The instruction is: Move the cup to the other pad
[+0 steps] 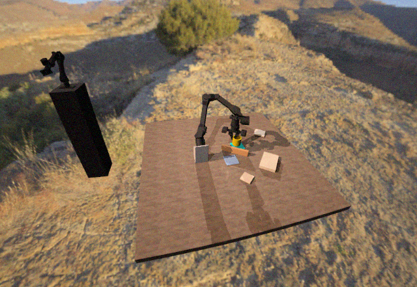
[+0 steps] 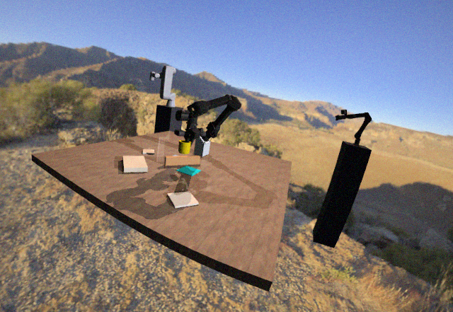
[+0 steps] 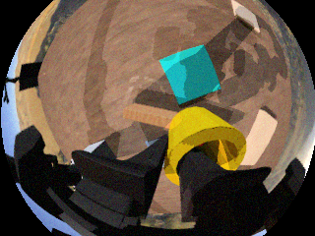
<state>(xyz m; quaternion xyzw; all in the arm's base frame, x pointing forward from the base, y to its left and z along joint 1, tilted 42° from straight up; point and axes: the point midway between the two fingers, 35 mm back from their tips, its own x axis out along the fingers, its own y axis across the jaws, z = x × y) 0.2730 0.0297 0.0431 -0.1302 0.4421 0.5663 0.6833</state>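
Now: gripper tip 120 mm above the teal pad, 70 mm short of it and 60 mm to the right of it. The rest, counted from my gripper tip: wooden bar 100 mm below, 20 mm to the right, 20 mm ahead; then yellow cup 20 mm ahead, 10 mm to the right; then grey-blue pad 120 mm below, 100 mm to the right, 40 mm behind.
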